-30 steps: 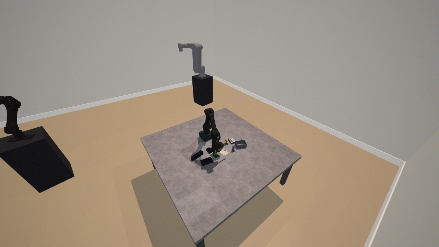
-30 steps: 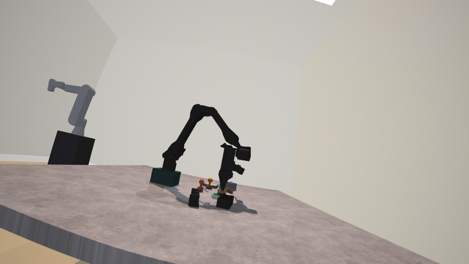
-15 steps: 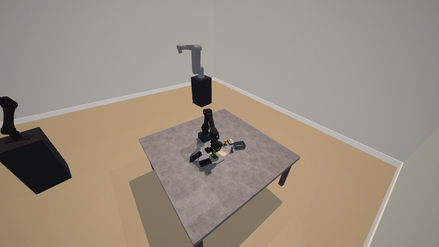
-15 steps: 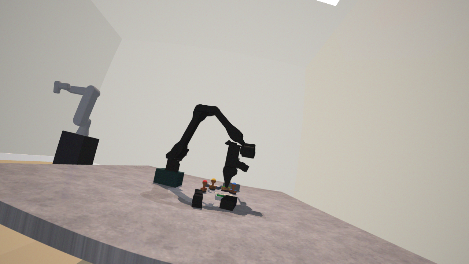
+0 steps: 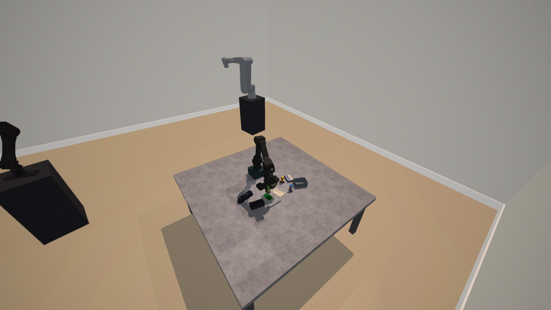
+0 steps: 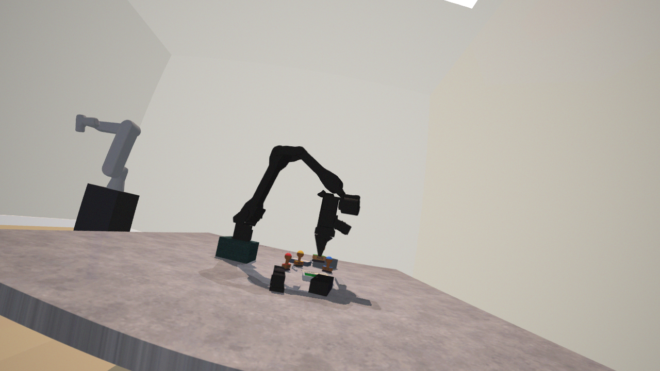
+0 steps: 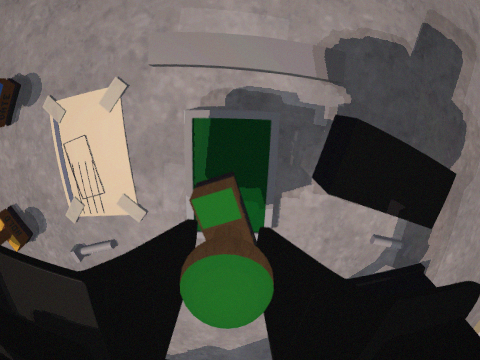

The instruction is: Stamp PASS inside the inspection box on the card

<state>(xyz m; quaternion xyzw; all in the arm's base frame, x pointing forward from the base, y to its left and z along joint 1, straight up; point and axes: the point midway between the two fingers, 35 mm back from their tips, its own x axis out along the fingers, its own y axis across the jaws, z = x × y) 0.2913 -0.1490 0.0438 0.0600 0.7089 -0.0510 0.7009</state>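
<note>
Right now my gripper tip is 20 mm short of the card, 110 mm to the right of it and 90 mm above it. Also, from my gripper tip: green stamp right at my gripper tip; then red stamp 100 mm behind, 100 mm to the left, 60 mm below; then green ink pad 80 mm below.
</note>
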